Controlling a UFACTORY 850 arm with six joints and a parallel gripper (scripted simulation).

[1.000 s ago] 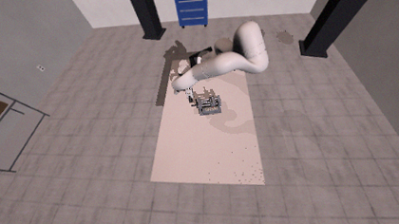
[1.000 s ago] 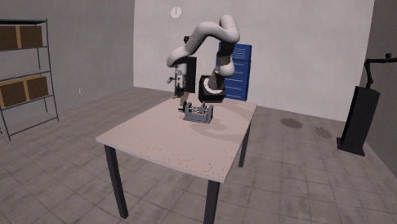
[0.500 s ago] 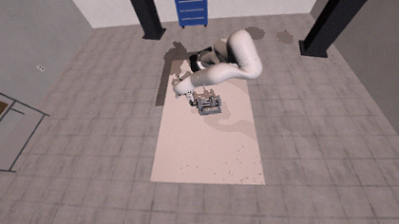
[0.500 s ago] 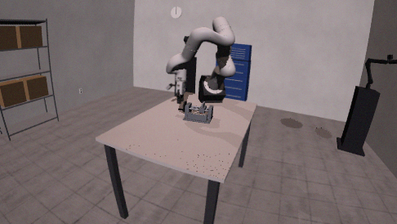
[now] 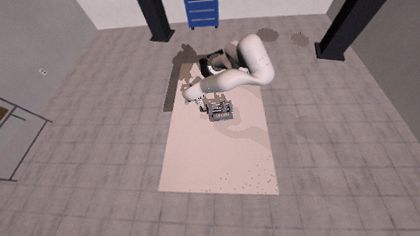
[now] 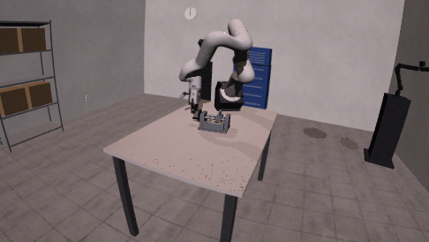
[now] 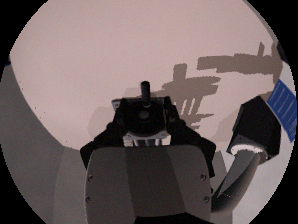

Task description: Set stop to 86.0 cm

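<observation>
My hand is 6 cm above the thin dark lever and 1 cm to the right of it.
</observation>
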